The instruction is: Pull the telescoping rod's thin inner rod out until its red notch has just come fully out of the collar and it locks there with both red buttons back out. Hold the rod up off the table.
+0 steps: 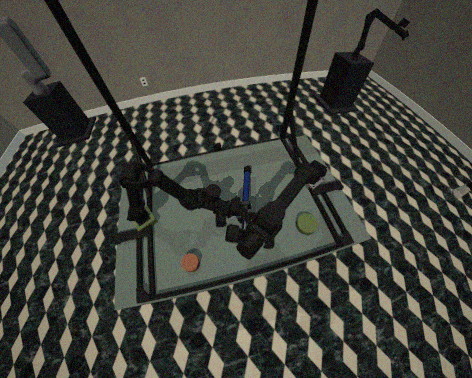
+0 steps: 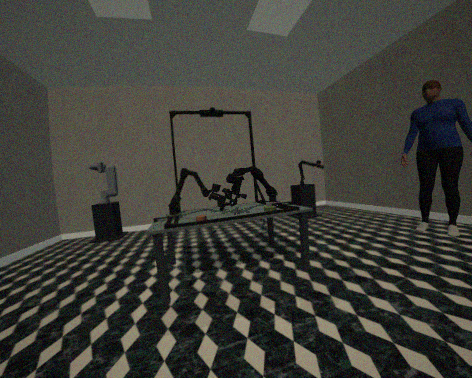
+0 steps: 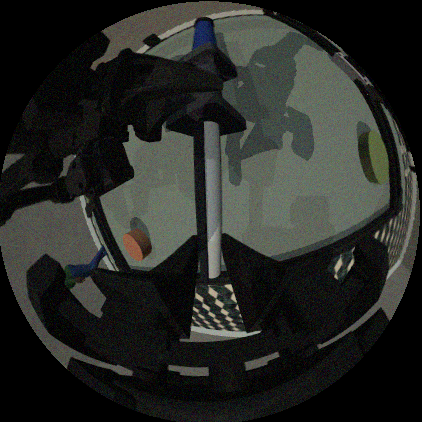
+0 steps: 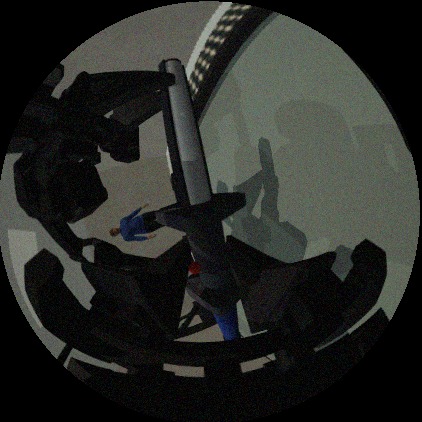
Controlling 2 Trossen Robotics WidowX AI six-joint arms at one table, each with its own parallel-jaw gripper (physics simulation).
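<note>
The rod's blue outer tube (image 1: 246, 185) (image 3: 204, 34) (image 4: 227, 325) extends from the dark collar (image 3: 206, 114) (image 4: 204, 240). The thin grey inner rod (image 3: 213, 200) (image 4: 185, 130) sticks out of the collar's other end. My right gripper (image 4: 208, 240) is shut on the collar. My left gripper (image 3: 209, 238) is shut on the inner rod near its free end. The rod is held above the table. One red button (image 4: 194, 268) shows at the collar beside a right finger; the other button is not visible. No red notch shows on the visible stretch of inner rod.
An orange disc (image 1: 190, 262) (image 2: 201, 218) (image 3: 136, 244) lies near the table's front left. A green disc (image 1: 307, 223) (image 2: 270, 207) (image 3: 378, 157) lies at the right. Black rails and posts frame the table (image 1: 225, 265). A person (image 2: 437, 122) stands away at the right.
</note>
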